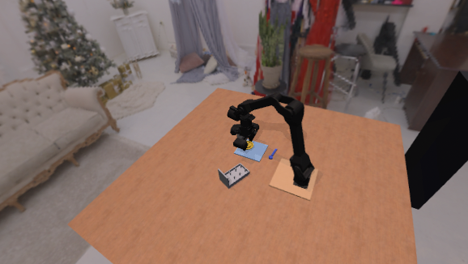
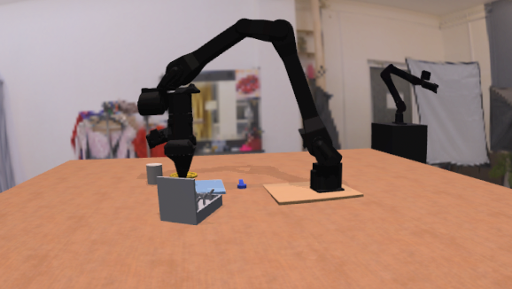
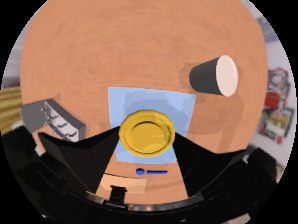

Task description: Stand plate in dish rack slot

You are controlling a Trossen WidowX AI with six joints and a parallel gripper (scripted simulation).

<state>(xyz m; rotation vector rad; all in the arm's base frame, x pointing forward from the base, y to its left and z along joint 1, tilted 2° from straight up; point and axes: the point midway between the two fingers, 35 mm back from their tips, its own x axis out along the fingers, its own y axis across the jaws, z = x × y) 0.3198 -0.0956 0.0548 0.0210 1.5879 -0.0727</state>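
My gripper tip is 20 mm past the blue mat, 10 mm to the left of it and 20 mm above it. The rest, counted from my gripper tip: grey cup: 80 mm ahead, 80 mm to the right; then blue spoon: 140 mm behind, 10 mm to the right, 20 mm below; then yellow plate: 10 mm above.
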